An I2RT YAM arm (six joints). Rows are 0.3 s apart.
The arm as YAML. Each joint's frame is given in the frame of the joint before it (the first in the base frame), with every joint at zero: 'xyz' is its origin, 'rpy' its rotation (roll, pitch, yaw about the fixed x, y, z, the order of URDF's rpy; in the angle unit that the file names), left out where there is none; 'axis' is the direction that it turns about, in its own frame. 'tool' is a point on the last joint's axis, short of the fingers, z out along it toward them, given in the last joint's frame.
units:
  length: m
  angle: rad
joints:
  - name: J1
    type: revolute
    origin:
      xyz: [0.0, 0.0, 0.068]
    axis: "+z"
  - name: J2
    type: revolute
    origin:
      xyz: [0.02, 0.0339, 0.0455]
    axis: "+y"
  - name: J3
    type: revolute
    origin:
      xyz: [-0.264, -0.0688, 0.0]
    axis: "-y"
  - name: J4
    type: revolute
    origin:
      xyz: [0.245, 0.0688, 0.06]
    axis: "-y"
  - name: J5
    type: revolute
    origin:
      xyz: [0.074, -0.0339, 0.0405]
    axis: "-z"
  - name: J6
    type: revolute
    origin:
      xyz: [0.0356, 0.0, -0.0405]
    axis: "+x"
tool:
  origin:
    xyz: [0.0, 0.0, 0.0]
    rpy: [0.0, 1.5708, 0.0]
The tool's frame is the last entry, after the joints.
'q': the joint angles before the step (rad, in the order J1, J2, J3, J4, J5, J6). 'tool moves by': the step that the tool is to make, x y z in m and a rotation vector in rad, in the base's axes. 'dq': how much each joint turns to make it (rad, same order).
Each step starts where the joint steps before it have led.
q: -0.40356 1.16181 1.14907 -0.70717 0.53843 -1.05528
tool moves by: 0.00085 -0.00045 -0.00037 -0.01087 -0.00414 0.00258
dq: 0.00013 -0.00074 -0.00623 0.01832 0.00362 -0.00925
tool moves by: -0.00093 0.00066 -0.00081 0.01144 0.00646 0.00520
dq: -0.00018 -0.00138 0.00021 -0.01352 -0.00929 0.00294
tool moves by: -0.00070 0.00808 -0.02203 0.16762 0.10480 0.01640
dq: 0.01951 0.03552 -0.00489 -0.16389 -0.08175 0.09098
